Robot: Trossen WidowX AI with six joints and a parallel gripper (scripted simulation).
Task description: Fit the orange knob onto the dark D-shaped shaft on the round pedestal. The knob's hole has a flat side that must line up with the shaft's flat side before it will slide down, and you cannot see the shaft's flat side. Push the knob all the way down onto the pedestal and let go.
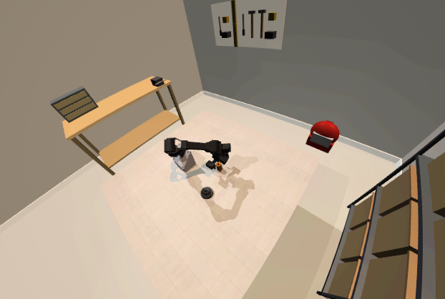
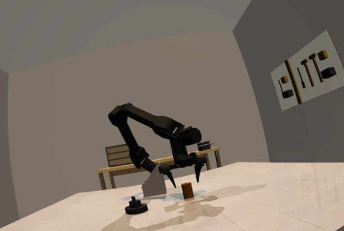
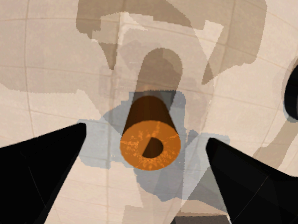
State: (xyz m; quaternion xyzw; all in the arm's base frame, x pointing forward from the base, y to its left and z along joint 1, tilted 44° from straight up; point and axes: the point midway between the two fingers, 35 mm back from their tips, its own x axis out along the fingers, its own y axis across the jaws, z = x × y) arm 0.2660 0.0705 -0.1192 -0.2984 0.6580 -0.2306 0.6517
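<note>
My gripper tip is now 20 mm above the orange knob. Also, from my gripper tip: short shaft 80 mm ahead, 200 mm to the right, 20 mm below.
</note>
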